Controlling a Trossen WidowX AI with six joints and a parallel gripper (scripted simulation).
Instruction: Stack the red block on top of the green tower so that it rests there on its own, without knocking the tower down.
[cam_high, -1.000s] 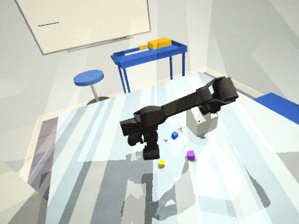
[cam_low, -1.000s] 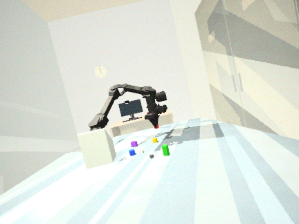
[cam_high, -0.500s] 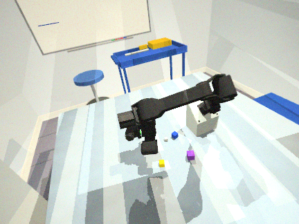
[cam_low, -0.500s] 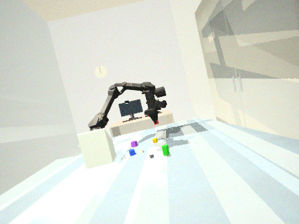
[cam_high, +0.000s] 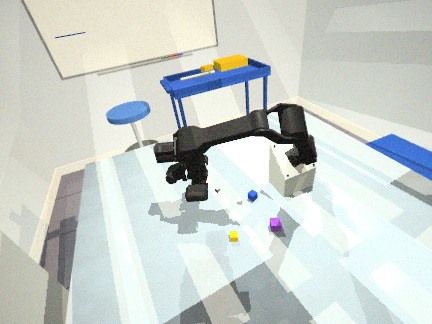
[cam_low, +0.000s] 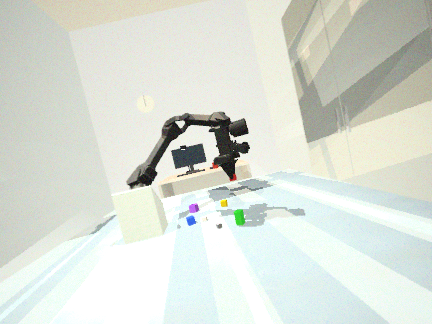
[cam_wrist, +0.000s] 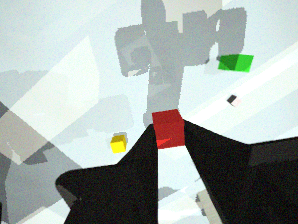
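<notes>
Now: the small grey cube 130 mm below my gripper tip, 110 mm to the right of it and 110 mm behind it. From my gripper tip the other things lie so: yellow block: 120 mm to the left, 120 mm below, 40 mm behind; red block: right at my gripper tip; blue block: 200 mm behind, 120 mm below, 10 mm to the left.
</notes>
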